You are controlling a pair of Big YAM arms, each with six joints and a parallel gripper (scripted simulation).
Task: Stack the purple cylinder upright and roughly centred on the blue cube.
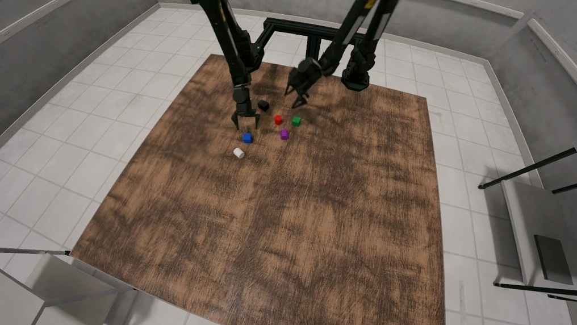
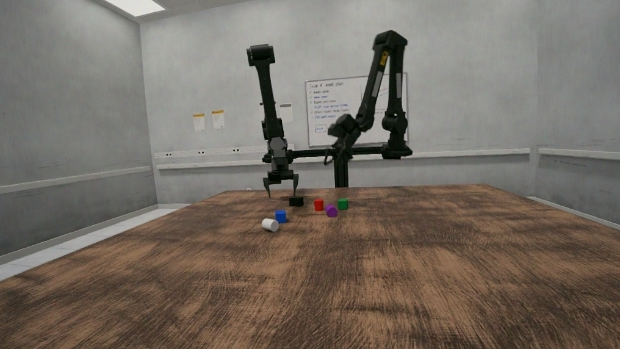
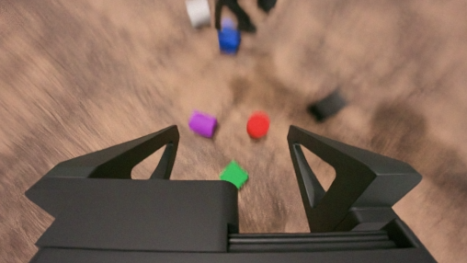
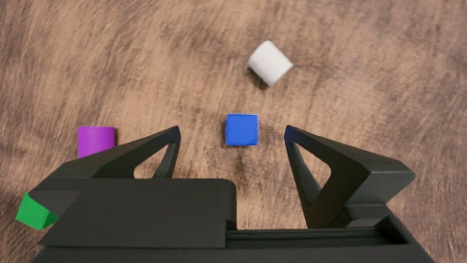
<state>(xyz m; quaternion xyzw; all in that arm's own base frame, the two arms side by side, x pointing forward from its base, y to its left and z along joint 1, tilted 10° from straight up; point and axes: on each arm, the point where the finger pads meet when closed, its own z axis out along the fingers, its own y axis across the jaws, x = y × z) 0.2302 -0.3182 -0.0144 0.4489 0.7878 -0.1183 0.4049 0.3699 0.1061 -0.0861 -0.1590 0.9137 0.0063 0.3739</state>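
Now: right hand 60 mm past the purple cylinder, 190 mm to the right of it and 90 mm above it. The rest, counted from my right hand: blue cube: 10 mm ahead, 10 mm to the right, 90 mm below; white cylinder: 110 mm ahead, 20 mm to the right, 90 mm below; red cylinder: 150 mm behind, 130 mm to the left, 80 mm below.
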